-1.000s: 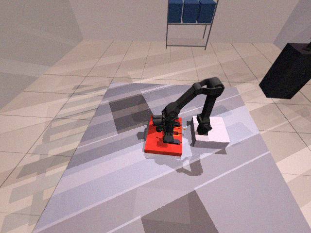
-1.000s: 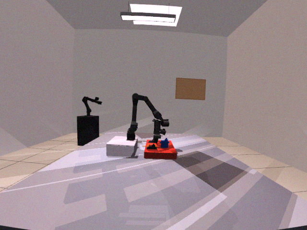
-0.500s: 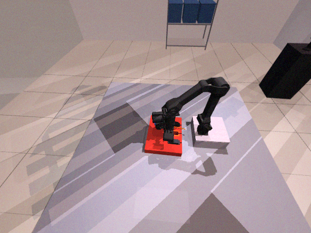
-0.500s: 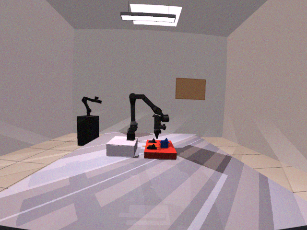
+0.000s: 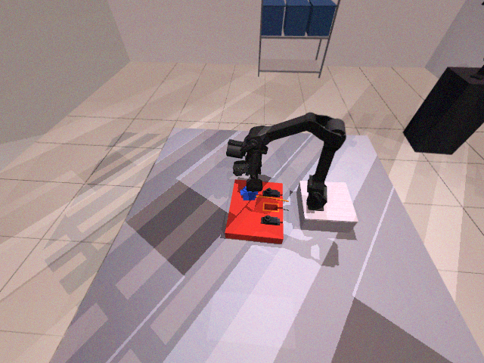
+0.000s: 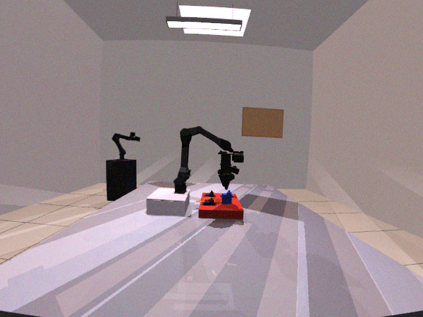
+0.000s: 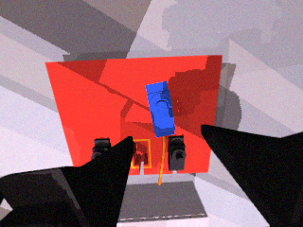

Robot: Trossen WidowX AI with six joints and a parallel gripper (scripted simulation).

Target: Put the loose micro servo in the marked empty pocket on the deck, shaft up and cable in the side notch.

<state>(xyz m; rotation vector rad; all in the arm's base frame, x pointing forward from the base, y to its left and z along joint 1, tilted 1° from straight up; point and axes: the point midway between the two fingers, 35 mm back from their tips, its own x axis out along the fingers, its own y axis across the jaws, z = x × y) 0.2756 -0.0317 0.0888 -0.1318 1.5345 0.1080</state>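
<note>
Now: gripper tip 120 mm above the red deck, 40 mm to the right of it and 20 mm short of it.
</note>
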